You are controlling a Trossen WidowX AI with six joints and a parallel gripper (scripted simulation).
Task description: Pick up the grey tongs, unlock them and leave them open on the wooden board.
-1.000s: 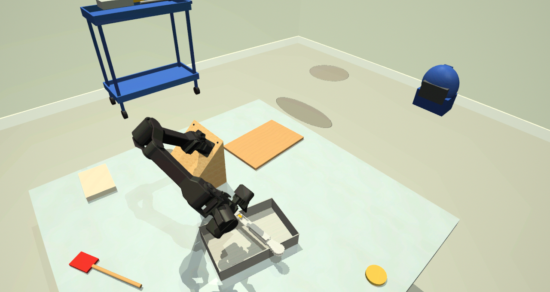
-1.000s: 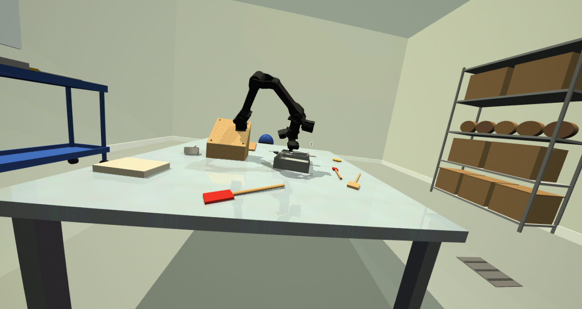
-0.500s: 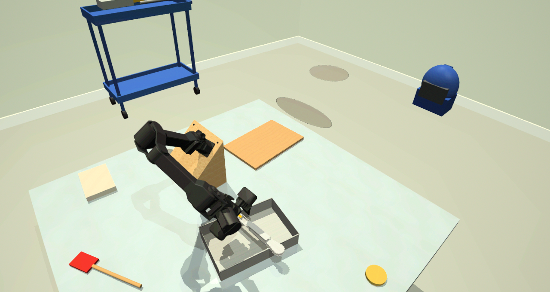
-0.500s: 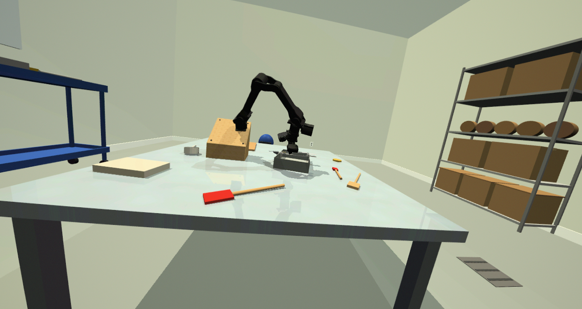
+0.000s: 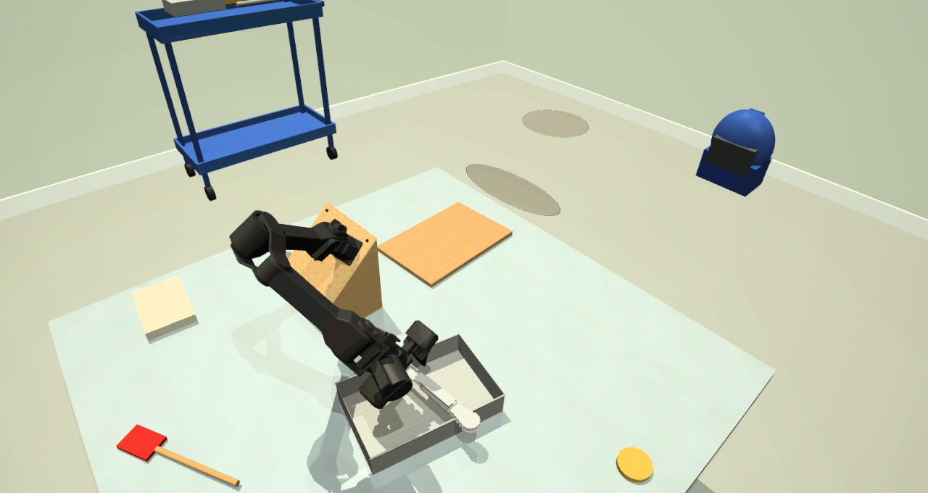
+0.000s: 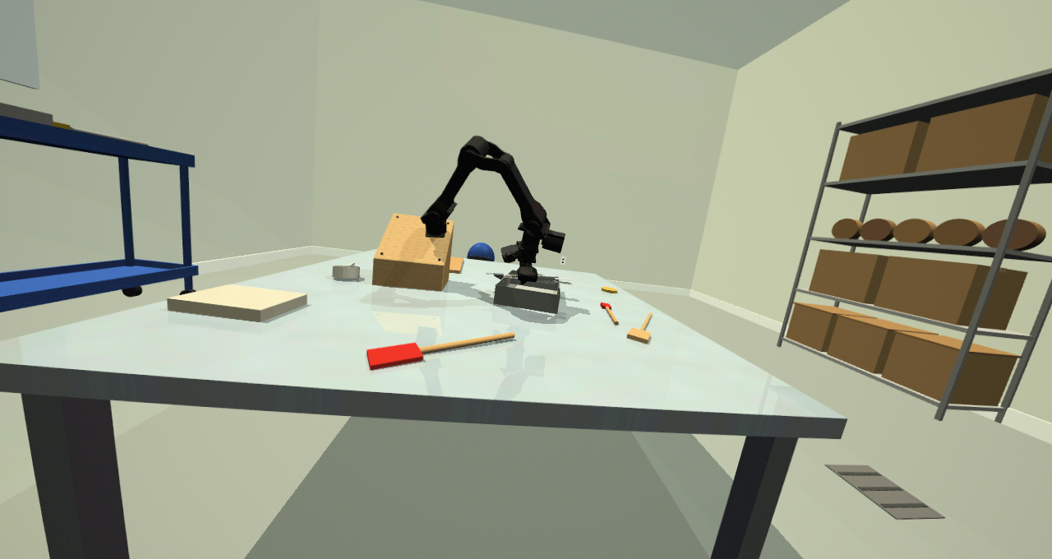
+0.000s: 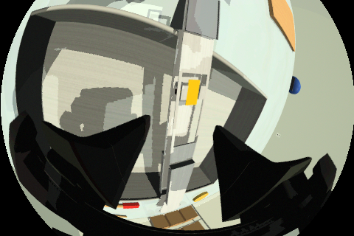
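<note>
Now: the yellow lock piece 30 mm behind my gripper tip and 10 mm above it. Round my gripper tip: grey roasting tin: 30 mm below, 30 mm ahead, 20 mm to the right; then yellow disc: 450 mm ahead, 160 mm to the left, 50 mm below; then red spatula: 450 mm to the right, 250 mm behind, 50 mm below.
</note>
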